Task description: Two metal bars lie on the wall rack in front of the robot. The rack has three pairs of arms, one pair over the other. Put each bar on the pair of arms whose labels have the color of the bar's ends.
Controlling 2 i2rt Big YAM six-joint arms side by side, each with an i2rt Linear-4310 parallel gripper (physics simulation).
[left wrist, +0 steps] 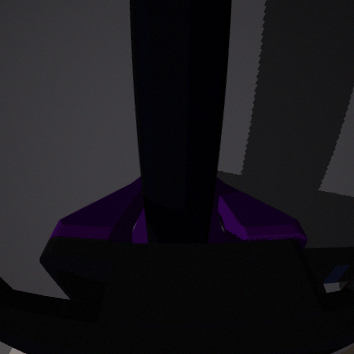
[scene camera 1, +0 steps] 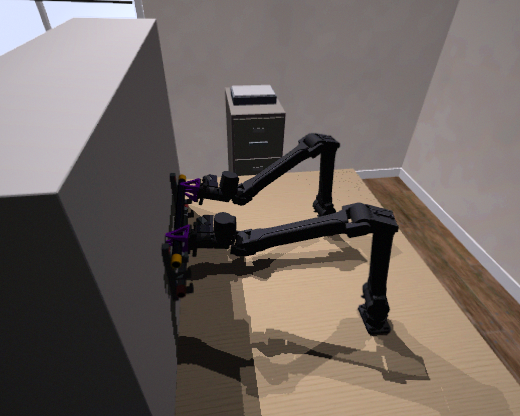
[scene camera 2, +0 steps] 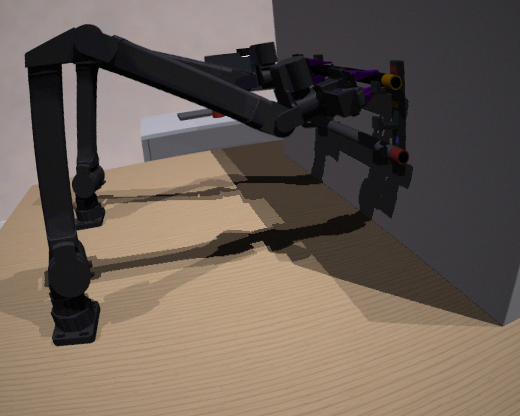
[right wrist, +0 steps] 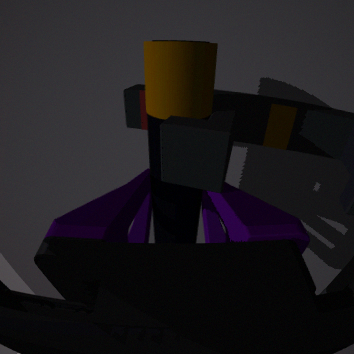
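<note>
The left gripper shows in the left wrist view, and the right gripper shows in the right wrist view. The pictures also show a black bar and a grey wall block.
</note>
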